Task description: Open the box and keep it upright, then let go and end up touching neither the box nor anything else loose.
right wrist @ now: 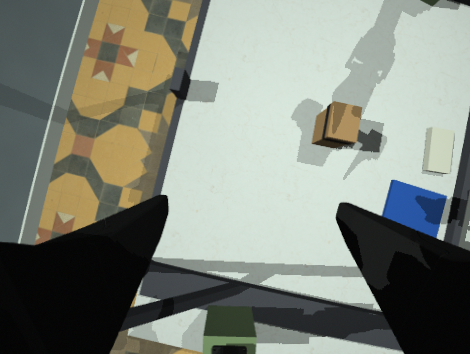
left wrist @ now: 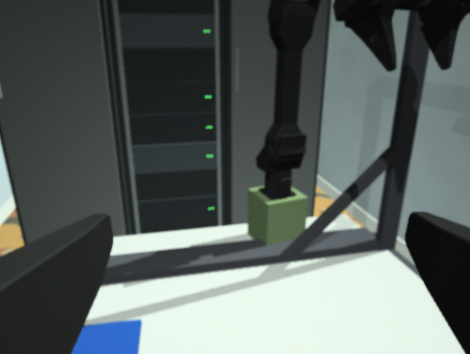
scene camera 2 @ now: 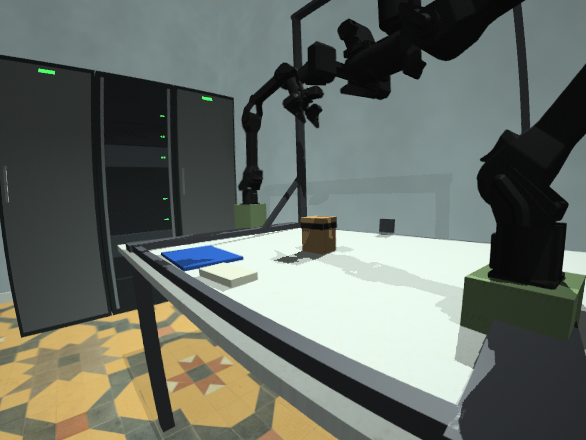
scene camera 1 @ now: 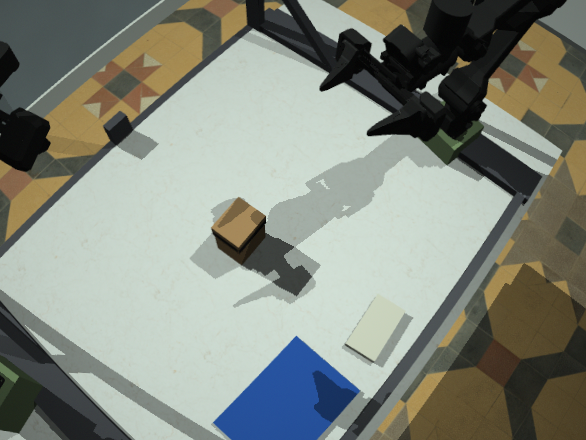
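Seen in the pictures: left gripper, fingertip midpoint: (left wrist: 260,227) (scene camera 2: 324,86) (scene camera 1: 343,110); right gripper, fingertip midpoint: (right wrist: 253,206) (left wrist: 420,69) (scene camera 2: 311,125); left arm's base, origin of the base link: (scene camera 2: 526,276) (scene camera 1: 452,122); right arm's base, origin of the base link: (left wrist: 277,192) (scene camera 2: 250,204).
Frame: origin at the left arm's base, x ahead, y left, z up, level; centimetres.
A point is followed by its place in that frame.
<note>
A small brown box (scene camera 1: 240,225) @(x 48.8, y -6.9, z 3.3 cm) (scene camera 2: 319,239) (right wrist: 346,122) @(x 48.6, y -7.4, z 3.2 cm) stands upright on the white table. Its lid is on, with a dark band just below the top. My left gripper (scene camera 1: 346,111) @(x 35.1, y 0.0, z 31.8 cm) (left wrist: 260,227) @(x 35.1, y 0.0, z 31.8 cm) is open and empty, high above the table and well apart from the box. The box does not show in the left wrist view. My right gripper (scene camera 2: 310,123) @(x 70.3, y -22.3, z 34.5 cm) (left wrist: 420,69) @(x 70.3, y -22.3, z 34.5 cm) (right wrist: 253,206) @(x 70.3, y -22.3, z 34.5 cm) is open and empty, raised high and pointing down, apart from the box. In scene camera 1 its fingers cannot be made out.
A flat blue panel (scene camera 1: 280,390) @(x 60.4, y 18.5, z -5.1 cm) (scene camera 2: 197,255) @(x 60.3, y 22.1, z -5.1 cm) (left wrist: 112,337) @(x 68.9, y 19.3, z -5.1 cm) (right wrist: 410,197) @(x 54.3, y 18.4, z -5.1 cm) and a cream block (scene camera 1: 376,327) @(x 40.4, y 20.6, z -4.4 cm) (scene camera 2: 227,274) @(x 37.6, y 21.3, z -4.4 cm) (right wrist: 439,150) @(x 40.6, y 20.1, z -4.4 cm) lie on the table. A small dark block (scene camera 1: 118,128) @(x 54.4, y -42.5, z -1.6 cm) (scene camera 2: 387,226) @(x 53.2, y -42.6, z -2.9 cm) (right wrist: 180,85) @(x 55.3, y -42.5, z -0.3 cm) is at the table's edge. Dark frame posts rise at the corners.
</note>
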